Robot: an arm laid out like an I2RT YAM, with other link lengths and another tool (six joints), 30 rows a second.
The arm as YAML. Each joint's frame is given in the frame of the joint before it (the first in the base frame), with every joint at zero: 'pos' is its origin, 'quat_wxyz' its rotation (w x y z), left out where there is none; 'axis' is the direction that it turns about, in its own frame. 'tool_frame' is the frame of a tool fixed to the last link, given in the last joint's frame.
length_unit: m
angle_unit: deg
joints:
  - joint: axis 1
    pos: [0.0, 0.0, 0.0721]
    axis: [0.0, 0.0, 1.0]
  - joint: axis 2
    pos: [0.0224, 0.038, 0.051]
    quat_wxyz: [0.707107, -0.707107, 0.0, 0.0]
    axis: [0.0, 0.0, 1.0]
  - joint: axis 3
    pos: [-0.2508, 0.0, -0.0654]
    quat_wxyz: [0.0, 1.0, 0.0, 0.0]
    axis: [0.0, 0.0, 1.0]
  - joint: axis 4
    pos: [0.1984, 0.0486, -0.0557]
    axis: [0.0, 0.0, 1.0]
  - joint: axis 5
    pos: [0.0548, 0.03, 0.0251]
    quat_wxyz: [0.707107, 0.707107, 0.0, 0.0]
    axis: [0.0, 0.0, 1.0]
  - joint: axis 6
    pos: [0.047, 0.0, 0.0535]
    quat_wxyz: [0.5, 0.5, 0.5, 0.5]
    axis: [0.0, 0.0, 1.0]
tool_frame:
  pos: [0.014, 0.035, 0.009]
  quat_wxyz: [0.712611, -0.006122, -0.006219, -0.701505]
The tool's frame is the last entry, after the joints.
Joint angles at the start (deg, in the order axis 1, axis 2, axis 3, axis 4, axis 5, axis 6): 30.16, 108.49, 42.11, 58.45, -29.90, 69.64
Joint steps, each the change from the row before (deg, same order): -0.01, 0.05, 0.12, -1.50, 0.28, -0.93; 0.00, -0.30, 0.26, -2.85, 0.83, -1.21; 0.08, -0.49, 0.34, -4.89, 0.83, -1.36; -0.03, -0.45, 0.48, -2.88, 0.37, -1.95; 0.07, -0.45, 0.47, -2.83, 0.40, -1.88; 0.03, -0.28, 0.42, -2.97, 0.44, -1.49; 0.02, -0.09, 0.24, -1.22, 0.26, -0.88; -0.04, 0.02, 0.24, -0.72, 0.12, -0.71; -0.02, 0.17, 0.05, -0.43, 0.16, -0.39; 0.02, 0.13, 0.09, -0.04, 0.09, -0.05; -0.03, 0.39, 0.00, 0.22, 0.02, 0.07; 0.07, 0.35, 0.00, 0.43, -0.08, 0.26; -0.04, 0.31, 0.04, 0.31, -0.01, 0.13; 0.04, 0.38, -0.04, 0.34, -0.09, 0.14
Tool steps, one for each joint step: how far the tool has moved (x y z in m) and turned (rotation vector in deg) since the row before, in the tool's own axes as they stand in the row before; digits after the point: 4 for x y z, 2 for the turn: -0.0006, 0.0025, -0.0006, -1.27, -0.15, -0.20; -0.0005, 0.0025, -0.0013, -2.16, 0.06, -0.05; -0.0026, 0.0039, -0.0030, -3.59, -0.66, 0.62; 0.0000, 0.0013, -0.0015, -1.75, -0.33, -1.00; -0.0005, 0.0011, -0.0015, -1.70, -0.44, -0.99; -0.0010, 0.0020, -0.0017, -2.00, -0.57, -0.44; -0.0001, 0.0009, -0.0005, -0.83, -0.17, -0.47; 0.0004, 0.0007, -0.0001, -0.47, -0.08, -0.47; -0.0003, 0.0014, 0.0001, -0.52, -0.09, -0.13; 0.0001, 0.0003, 0.0005, -0.10, 0.02, -0.02; -0.0002, 0.0014, 0.0008, -0.15, -0.03, 0.16; -0.0004, 0.0006, 0.0011, 0.13, -0.09, 0.20; 0.0002, 0.0008, 0.0008, 0.03, 0.04, 0.13; -0.0006, 0.0011, 0.0009, 0.00, -0.15, 0.16
